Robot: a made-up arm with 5 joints.
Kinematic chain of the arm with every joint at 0, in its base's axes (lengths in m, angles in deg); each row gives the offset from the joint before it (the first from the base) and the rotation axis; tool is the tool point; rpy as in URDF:
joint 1: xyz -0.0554 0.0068 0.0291 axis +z
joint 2: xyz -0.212 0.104 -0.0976 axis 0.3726 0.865 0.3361
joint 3: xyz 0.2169 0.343 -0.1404 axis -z
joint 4: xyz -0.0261 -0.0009 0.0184 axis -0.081 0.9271 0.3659
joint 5: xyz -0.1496 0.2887 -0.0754 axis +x
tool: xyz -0.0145 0.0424 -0.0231 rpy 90 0 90
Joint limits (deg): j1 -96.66..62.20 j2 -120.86..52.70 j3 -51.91..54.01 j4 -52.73..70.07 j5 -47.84..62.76
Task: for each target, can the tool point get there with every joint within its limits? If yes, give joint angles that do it. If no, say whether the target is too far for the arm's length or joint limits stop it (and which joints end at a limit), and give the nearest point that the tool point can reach.
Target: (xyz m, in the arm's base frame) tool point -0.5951 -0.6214 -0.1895
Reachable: no: joint limits stop it (at a limit: joint 1, joint 3) | nearest point -0.6360 -0.2465 -0.0540 | short by 0.401 m
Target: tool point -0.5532 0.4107 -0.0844
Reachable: yes | joints 7.72 15.20 -37.65 39.17 -6.59
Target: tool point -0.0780 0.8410 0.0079
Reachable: yes | joints -14.48 23.10 30.36 58.83 -12.65
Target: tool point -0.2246 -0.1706 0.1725
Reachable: no: joint limits stop it (at a limit: joint 1, joint 2, joint 3, joint 4) | nearest point -0.4232 -0.1517 0.1135 | short by 0.208 m
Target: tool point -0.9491 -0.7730 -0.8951
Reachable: no: too far | nearest point -0.7055 -0.1197 -0.2589 | short by 0.944 m
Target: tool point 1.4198 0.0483 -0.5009
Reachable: no: too far | nearest point 0.8513 0.0773 -0.2591 | short by 0.618 m
